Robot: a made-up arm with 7 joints.
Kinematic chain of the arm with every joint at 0, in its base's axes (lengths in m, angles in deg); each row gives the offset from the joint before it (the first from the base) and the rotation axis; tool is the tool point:
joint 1: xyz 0 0 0.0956 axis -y
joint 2: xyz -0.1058 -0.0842 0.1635 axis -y
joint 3: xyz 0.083 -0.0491 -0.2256 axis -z
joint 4: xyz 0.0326 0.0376 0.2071 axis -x
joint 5: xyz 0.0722 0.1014 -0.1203 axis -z
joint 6: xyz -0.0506 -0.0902 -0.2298 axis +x
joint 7: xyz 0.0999 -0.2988 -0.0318 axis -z
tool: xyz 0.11 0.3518 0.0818
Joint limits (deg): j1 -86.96..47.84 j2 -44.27..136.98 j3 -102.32..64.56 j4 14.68..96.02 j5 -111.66..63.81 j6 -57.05..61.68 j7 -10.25..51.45
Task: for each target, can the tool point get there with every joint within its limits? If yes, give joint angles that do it. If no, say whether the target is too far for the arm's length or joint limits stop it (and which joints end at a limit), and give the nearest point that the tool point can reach.
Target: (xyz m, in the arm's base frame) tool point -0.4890 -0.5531 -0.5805
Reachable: no: joint limits stop it (at a limit: joint 1, joint 2, joint 3, joint 6, joint 7) | nearest point -0.3986 -0.4820 -0.4410 | short by 0.181 m
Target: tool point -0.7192 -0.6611 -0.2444
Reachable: no: joint limits stop it (at a limit: joint 1, joint 2, joint 4, joint 6, joint 7) | nearest point -0.6495 -0.5748 -0.1494 | short by 0.146 m
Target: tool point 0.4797 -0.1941 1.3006
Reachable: no: joint limits stop it (at a limit: joint 2, joint 4, joint 6, joint 7) | nearest point 0.3762 -0.1762 1.0406 | short by 0.280 m
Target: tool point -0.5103 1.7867 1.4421
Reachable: no: too far | nearest point -0.2359 0.4768 0.7180 | short by 1.522 m
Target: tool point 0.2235 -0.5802 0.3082
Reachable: yes | joints 12.33 50.13 44.49 70.79 -37.57 38.46 23.92
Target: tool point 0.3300 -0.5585 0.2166
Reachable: yes | joints -29.65 -29.45 15.78 84.25 37.48 30.53 46.09
